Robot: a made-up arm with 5 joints.
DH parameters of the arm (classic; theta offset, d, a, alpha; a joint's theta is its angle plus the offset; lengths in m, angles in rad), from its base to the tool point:
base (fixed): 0 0 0.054 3.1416
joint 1: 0 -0.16 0.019 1.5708
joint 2: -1.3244 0 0.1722 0
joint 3: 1.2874 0 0.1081 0
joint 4: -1.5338 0.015 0 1.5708
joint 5: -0.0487 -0.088 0 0
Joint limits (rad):
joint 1: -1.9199..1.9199
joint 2: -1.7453..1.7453
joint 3: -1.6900..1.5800
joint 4: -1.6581..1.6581
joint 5: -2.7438..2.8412
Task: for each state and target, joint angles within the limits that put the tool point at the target. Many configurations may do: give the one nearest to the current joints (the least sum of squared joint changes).
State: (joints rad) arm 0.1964 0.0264 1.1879 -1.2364 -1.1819
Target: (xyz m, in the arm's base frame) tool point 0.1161 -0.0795 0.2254
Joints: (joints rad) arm 1.0569 -0.7445 1.5800 -0.7394 -1.1819
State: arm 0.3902 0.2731 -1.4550 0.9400 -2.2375
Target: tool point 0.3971 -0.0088 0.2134
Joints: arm 0.0694 0.8759 -1.1787 1.0118 -2.2375
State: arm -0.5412 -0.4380 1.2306 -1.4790 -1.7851
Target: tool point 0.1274 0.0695 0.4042
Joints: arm -0.6092 -0.5184 0.6249 -1.4552 -1.7851
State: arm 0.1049 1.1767 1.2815 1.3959 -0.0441
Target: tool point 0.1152 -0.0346 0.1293
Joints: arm 0.7296 1.0190 0.8627 1.5078 -0.0441
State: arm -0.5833 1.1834 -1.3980 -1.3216 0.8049
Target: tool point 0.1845 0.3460 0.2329
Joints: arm -1.1696 1.1944 -1.1526 -0.6614 0.8049
